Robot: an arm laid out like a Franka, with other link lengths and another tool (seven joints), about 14 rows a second.
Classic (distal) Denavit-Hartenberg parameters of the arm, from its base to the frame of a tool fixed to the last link. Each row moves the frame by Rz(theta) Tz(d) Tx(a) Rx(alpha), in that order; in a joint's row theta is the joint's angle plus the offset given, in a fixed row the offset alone. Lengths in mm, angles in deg.
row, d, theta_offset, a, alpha
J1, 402.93, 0, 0, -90
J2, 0, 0, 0, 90
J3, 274.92, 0, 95.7, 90
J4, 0, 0, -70.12, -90
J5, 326.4, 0, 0, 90
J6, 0, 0, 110, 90
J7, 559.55, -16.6, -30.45, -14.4
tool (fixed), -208.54, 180, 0, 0
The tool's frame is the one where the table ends.
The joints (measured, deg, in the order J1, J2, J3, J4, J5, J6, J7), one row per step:
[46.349, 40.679, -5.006, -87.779, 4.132, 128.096, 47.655]
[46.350, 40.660, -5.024, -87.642, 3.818, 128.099, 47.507]
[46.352, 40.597, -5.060, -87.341, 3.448, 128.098, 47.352]
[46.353, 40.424, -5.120, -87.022, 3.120, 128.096, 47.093]
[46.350, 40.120, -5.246, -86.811, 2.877, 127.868, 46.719]
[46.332, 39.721, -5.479, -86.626, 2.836, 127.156, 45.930]
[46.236, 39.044, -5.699, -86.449, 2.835, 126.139, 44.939]
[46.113, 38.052, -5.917, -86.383, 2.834, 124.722, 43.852]
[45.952, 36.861, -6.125, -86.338, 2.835, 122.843, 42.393]
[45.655, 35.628, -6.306, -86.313, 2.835, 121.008, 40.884]
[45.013, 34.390, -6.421, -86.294, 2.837, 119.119, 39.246]
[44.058, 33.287, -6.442, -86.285, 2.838, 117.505, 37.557]
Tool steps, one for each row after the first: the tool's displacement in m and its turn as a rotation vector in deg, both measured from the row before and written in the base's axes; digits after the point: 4 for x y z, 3 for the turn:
[0.0016, -0.0003, 0.0010, -0.089, -0.283, 0.337]
[0.0030, 0.0005, 0.0026, 0.007, -0.468, 0.374]
[0.0037, 0.0010, 0.0041, 0.108, -0.547, 0.432]
[0.0029, -0.0005, 0.0045, 0.000, -0.375, 0.430]
[0.0012, -0.0029, 0.0046, -0.200, 0.002, 0.613]
[0.0011, -0.0036, 0.0072, -0.173, 0.081, 0.714]
[-0.0002, -0.0049, 0.0093, -0.272, 0.261, 0.766]
[-0.0020, -0.0067, 0.0106, -0.424, 0.517, 1.092]
[-0.0011, -0.0075, 0.0111, -0.348, 0.498, 1.026]
[0.0004, -0.0102, 0.0111, -0.331, 0.590, 0.861]
[0.0024, -0.0115, 0.0100, -0.200, 0.529, 0.684]

